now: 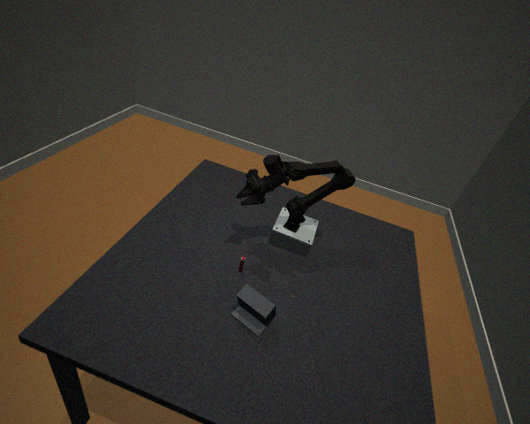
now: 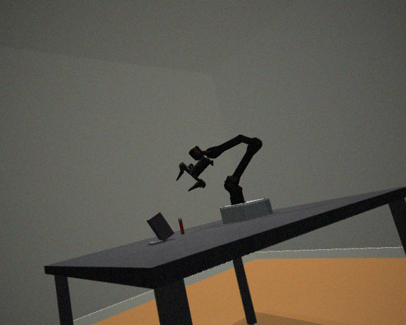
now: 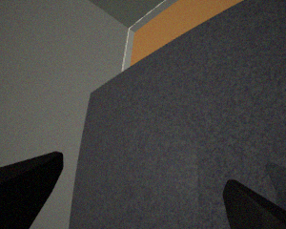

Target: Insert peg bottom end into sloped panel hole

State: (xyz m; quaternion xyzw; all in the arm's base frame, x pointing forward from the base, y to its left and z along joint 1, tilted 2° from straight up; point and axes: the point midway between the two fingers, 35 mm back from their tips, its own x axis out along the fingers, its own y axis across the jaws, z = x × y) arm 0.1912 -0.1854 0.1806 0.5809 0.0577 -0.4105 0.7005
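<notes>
Now: the red square peg 10 cm ahead of my gripper tip, 11 cm to the left of it and 20 cm below it. Round my gripper tip: flat foot plate: 28 cm ahead, 26 cm to the left, 25 cm below; then sloped panel: 26 cm ahead, 26 cm to the left, 19 cm below.
</notes>
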